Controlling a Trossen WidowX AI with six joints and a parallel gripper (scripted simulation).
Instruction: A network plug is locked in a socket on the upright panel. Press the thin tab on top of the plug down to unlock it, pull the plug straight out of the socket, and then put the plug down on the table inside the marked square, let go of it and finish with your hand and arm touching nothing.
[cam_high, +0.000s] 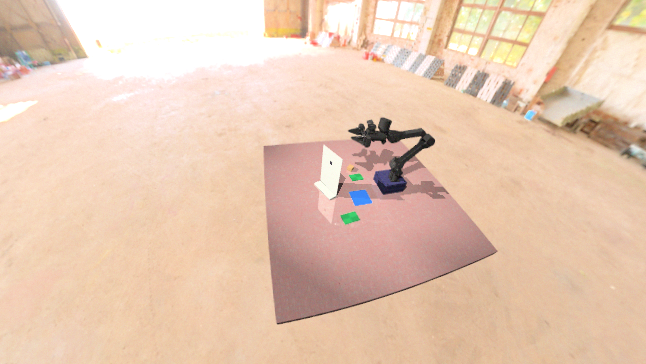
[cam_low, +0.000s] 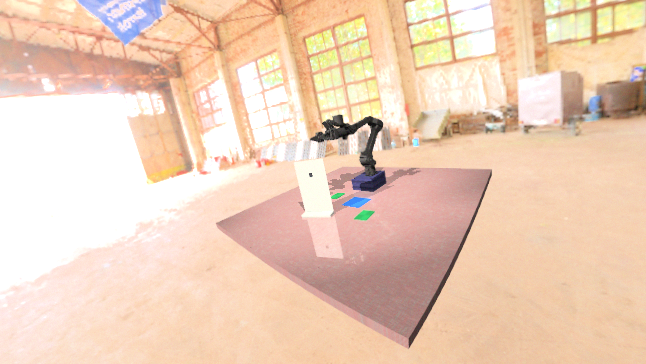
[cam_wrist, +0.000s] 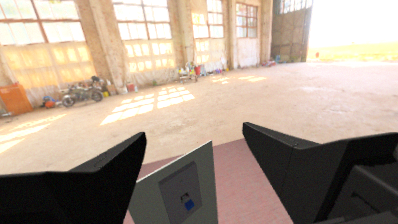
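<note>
My gripper tip is now 17 cm above the network plug, 8 cm short of it and 3 cm to the right of it. Round my gripper tip: blue square: 39 cm below, 12 cm behind, 11 cm to the left; then white upright panel: 26 cm below, 9 cm ahead, 4 cm to the left.
</note>
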